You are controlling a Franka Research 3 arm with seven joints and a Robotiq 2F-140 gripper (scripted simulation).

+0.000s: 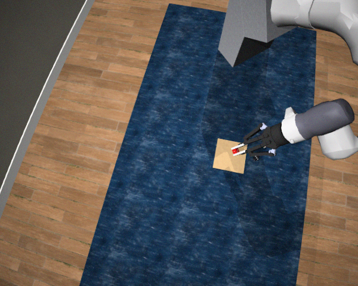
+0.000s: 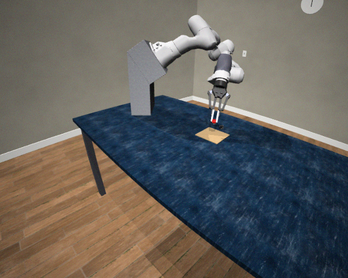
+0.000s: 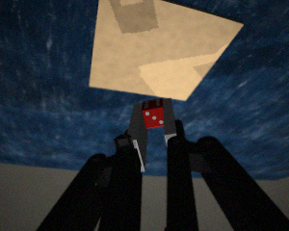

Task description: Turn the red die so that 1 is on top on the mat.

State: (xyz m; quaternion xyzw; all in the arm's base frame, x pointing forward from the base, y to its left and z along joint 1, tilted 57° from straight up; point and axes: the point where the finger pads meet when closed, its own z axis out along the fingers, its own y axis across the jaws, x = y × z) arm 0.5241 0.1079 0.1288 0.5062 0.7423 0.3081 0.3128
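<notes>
The red die lies 20 mm below my hand, 10 mm to the right of it and 10 mm ahead of it. Also, from my hand: white die (120 mm behind, 90 mm to the left, 90 mm below); then black die (90 mm to the left, 90 mm below, 40 mm behind); then tan mat (100 mm below, 20 mm ahead, 10 mm to the right).
</notes>
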